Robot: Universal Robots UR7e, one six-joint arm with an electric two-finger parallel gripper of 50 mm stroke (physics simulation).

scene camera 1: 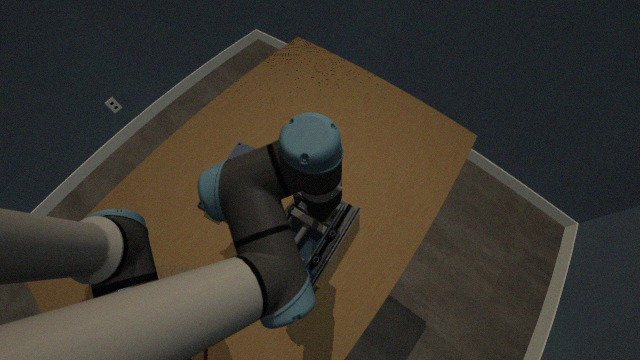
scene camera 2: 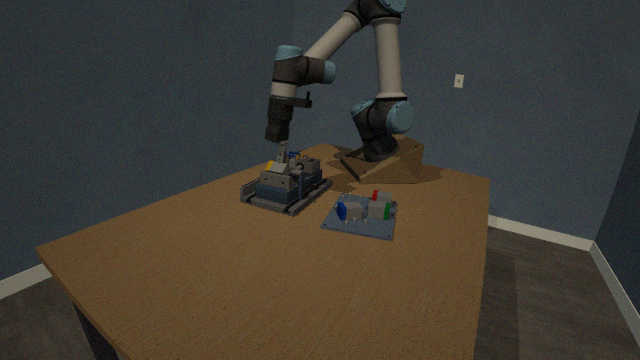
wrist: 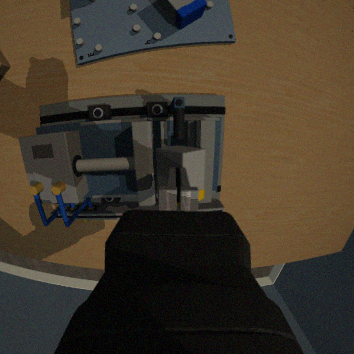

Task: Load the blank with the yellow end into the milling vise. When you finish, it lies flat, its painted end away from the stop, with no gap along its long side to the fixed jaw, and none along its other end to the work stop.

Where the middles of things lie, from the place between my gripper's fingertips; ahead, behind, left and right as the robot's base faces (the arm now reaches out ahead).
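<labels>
Vise rod (wrist: 109, 163): 1 cm to the right of my hand, 8 cm behind it, 5 cm below it. Vise cylinder block (wrist: 65, 145): 2 cm to the right of my hand, 16 cm behind it, 5 cm below it. Fixed jaw (wrist: 204, 130): 1 cm to the left of my hand, 3 cm ahead of it, 5 cm below it. The hand is 1 cm short of the yellow-ended blank (wrist: 192, 158) and 3 cm above it.
</labels>
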